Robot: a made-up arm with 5 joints.
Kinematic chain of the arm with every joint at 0, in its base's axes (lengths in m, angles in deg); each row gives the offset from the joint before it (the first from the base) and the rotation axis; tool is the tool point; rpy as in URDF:
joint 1: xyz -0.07 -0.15 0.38 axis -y
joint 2: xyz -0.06 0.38 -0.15 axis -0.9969 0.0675 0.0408
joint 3: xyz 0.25 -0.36 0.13 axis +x
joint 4: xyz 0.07 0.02 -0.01 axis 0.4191 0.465 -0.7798
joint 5: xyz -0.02 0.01 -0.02 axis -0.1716 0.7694 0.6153
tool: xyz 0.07 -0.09 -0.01 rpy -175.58 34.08 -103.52
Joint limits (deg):
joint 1: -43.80..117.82
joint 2: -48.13..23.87
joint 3: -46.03..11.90
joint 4: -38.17..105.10
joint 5: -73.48..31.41
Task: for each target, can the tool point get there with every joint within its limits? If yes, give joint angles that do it. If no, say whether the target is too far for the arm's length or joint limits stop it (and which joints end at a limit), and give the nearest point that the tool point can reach.
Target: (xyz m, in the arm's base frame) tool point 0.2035 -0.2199 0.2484
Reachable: yes | joints -11.42 -6.91 -21.38 -0.19 -13.94
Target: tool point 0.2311 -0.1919 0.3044
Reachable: yes | joints 31.15 -19.96 1.20 44.30 -18.60
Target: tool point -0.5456 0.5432 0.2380
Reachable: no: joint limits stop it (at a limit: joint 1, joint 2, joint 3, joint 4, joint 5) | nearest point -0.2441 0.0146 0.4777 | short by 0.654 m
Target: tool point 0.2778 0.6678 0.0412
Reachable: no: joint limits stop it (at a limit: joint 2, joint 3, joint 4, joint 5) | nearest point 0.2095 -0.0234 0.1078 | short by 0.698 m
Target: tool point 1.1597 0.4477 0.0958
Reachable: no: too far | nearest point 0.4083 -0.0729 0.2695 | short by 0.930 m
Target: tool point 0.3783 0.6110 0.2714
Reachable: no: joint limits stop it (at a limit: joint 2, joint 3, joint 4, joint 5) | nearest point 0.3092 -0.0234 0.2881 | short by 0.638 m
